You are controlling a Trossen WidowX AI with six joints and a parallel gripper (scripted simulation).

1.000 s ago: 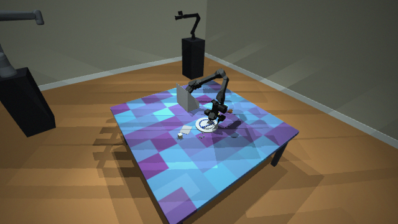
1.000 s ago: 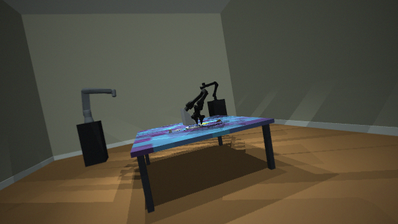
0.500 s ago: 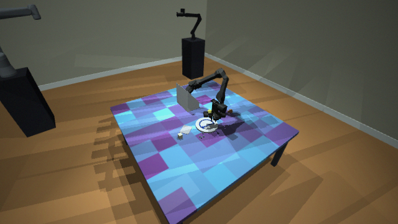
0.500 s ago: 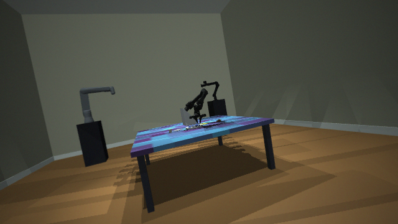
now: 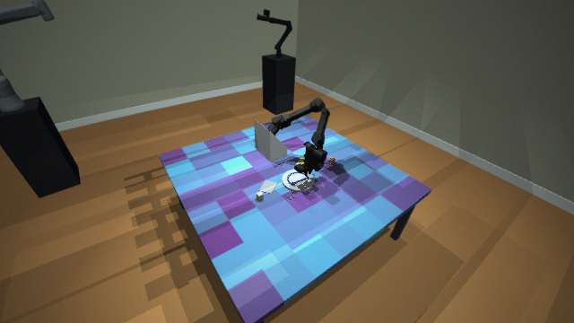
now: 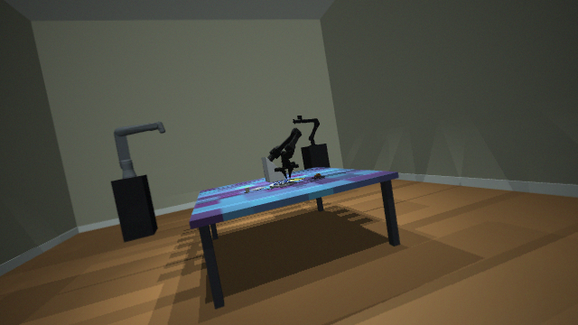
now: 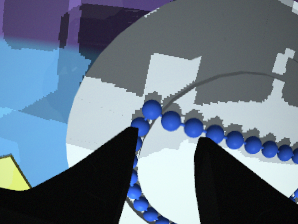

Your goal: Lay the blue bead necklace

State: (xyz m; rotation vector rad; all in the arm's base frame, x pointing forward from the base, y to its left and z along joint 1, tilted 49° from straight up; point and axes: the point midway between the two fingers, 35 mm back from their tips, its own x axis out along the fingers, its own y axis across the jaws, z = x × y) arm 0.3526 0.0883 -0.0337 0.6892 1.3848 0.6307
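Right now my gripper tip is 3 cm past the round white bead board, 5 cm to the left of it and 3 cm above it. The rest, counted from my gripper tip: cream cube 4 cm behind, 32 cm to the right, 2 cm below; then yellow patch 13 cm behind, 11 cm to the left, 4 cm below; then flat grey square 9 cm behind, 23 cm to the right, 4 cm below.
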